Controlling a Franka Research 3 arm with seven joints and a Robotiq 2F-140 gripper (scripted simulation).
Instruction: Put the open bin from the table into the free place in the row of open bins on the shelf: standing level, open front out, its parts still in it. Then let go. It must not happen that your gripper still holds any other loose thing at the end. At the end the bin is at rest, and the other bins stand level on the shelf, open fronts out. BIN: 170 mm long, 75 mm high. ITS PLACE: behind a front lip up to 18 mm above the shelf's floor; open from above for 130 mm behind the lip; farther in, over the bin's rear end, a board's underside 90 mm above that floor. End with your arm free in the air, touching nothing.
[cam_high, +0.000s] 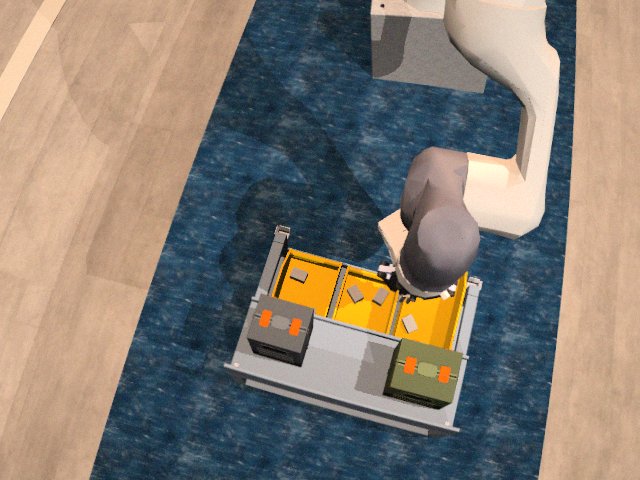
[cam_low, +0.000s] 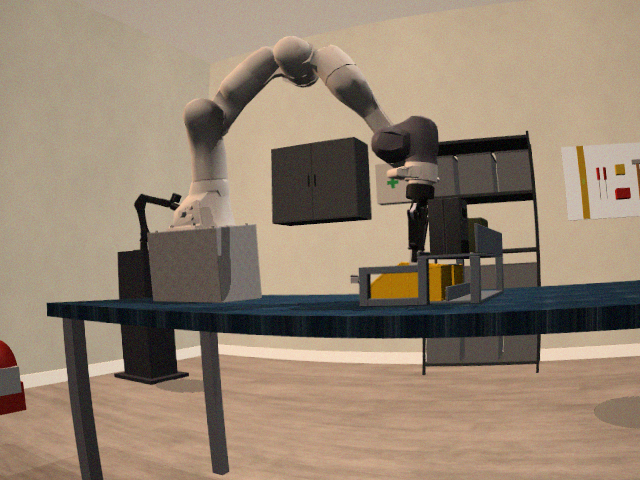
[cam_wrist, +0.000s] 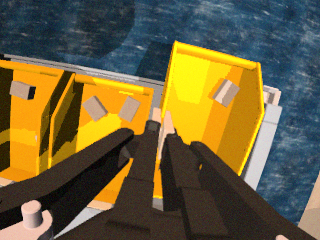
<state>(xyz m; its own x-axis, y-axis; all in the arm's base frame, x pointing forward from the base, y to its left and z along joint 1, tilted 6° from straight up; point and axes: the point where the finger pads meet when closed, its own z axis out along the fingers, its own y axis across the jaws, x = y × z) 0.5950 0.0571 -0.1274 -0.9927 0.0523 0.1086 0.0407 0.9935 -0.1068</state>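
Right now my hand is 15 cm short of the green case, 4 cm to the right of it and 6 cm below it. Also, from my hand: grey case 14 cm ahead, 19 cm to the right, 7 cm above.
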